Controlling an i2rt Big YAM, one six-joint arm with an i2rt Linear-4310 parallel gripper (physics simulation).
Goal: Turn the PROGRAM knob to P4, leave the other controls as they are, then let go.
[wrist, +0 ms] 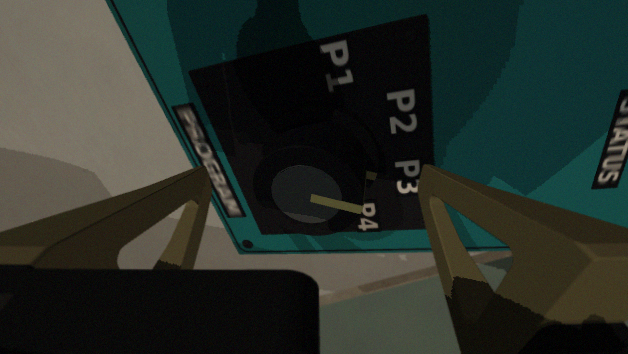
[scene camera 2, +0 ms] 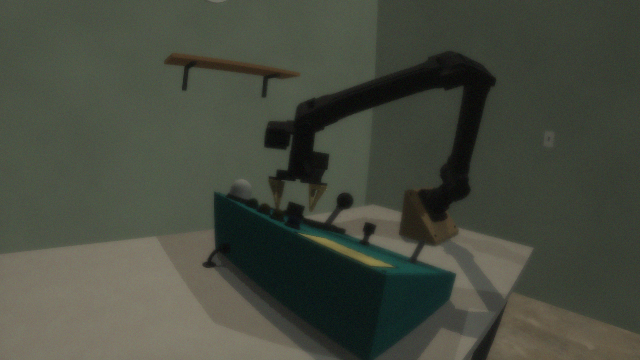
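Where they show: gripper, fingertip midpoint: [wrist: 314, 177] [scene camera 2: 294, 210]; arm's base at its link origin: [scene camera 2: 431, 206].
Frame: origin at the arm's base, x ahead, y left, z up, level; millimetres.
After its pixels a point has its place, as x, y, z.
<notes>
The PROGRAM knob [wrist: 306, 187] {447, -128, 21} is a dark round knob with a yellow pointer line, on a black dial plate marked P1 to P4, at a corner of the teal panel. The line's outer end appears close to the P4 label [wrist: 368, 217] {475, -170, -3}, but a small yellow mark [wrist: 371, 175] {476, -139, 4} at the knob's skirt sits beside the P3 label [wrist: 407, 177] {493, -145, 4}; viewed at a slant, the knob seems to point to P3. My gripper [scene camera 2: 295, 207] {451, -135, 3} [wrist: 314, 177] {451, -135, 3} is open and empty, fingers pointing down, one on each side of the knob, with visible gaps. The knob cannot be made out in the scene view.
The teal console [scene camera 2: 300, 280] {628, 159, -20} stands on the table [scene camera 2: 100, 300] {946, -8, -95}. It carries a white dome [scene camera 2: 241, 188] {614, -108, 74}, a black block-like control [scene camera 2: 294, 210] {464, -115, 9}, a ball-topped lever [scene camera 2: 344, 201] {401, -3, 53} and a small black toggle [scene camera 2: 369, 229] {435, 115, 24}. A STATUS label [wrist: 609, 165] {569, -143, 27} lies right of the dial.
</notes>
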